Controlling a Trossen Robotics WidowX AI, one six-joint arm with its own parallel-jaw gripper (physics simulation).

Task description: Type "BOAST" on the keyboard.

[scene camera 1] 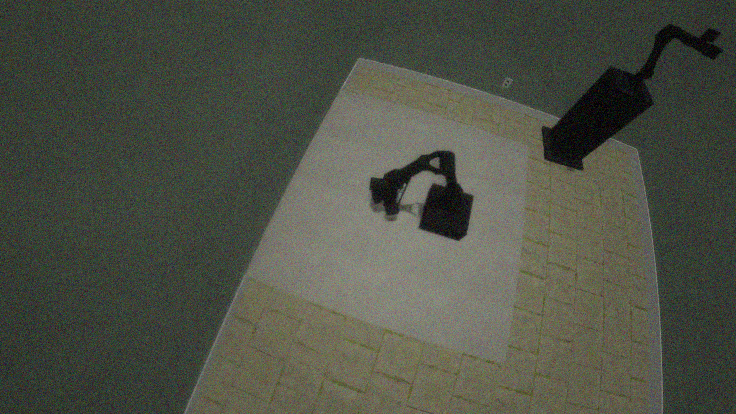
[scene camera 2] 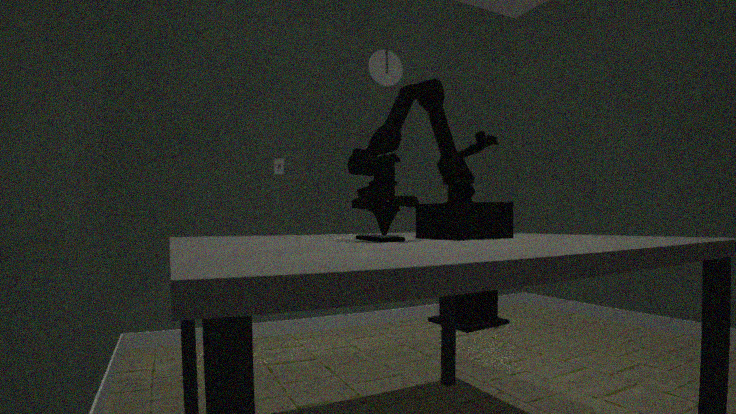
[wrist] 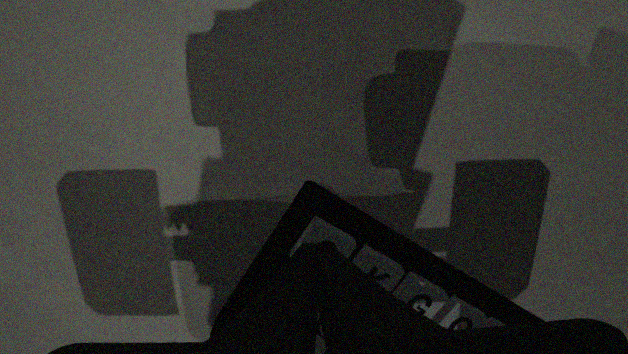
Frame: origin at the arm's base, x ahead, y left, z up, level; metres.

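Seen in the pictures: gripper, between the fingertips: (scene camera 1: 387, 203) (scene camera 2: 384, 234) (wrist: 315, 255); arm's base, origin of its link: (scene camera 1: 452, 203) (scene camera 2: 459, 203).
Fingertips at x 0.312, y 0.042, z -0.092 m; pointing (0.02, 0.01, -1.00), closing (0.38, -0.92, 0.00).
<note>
Pixels of each thing's top centre, then the offset from my fingertips to it. Level surfaces: height alone.
- K key, centre of its top: (wrist: 373, 280) 0.004 m back, 0.023 m right, 0.003 m down
- G key, centre of its top: (wrist: 418, 305) 0.008 m back, 0.044 m right, 0.003 m down
- O key, centre of its top: (wrist: 460, 327) 0.012 m back, 0.064 m right, 0.003 m down
- corner key, centre of its top: (wrist: 323, 252) 0.001 m ahead, 0.003 m right, 0.003 m down
- pale table, height of its surface: 0.019 m down
The keyboard (scene camera 2: 366, 237) (wrist: 260, 260) is a small dark slab with grey keys. It lies flat on the table, turned at an angle in the wrist view. The K key (wrist: 380, 265), G key (wrist: 419, 295) and O key (wrist: 462, 322) show partly along its upper edge. The corner key (wrist: 332, 232) also shows in part, its letter covered. My gripper (scene camera 2: 383, 233) (wrist: 315, 255) is shut and empty, pointing down. Its tips cover the lower part of the corner key and look at or very close to the key tops. The other keys are hidden beneath the fingers.
The arm's dark base block (scene camera 1: 445, 213) (scene camera 2: 463, 221) stands on the pale table (scene camera 1: 360, 267) (scene camera 2: 257, 257), beside the keyboard. A second dark arm on a tall pedestal (scene camera 1: 597, 115) stands on the floor beyond the table. The gripper's shadows fall across the table in the wrist view.
</note>
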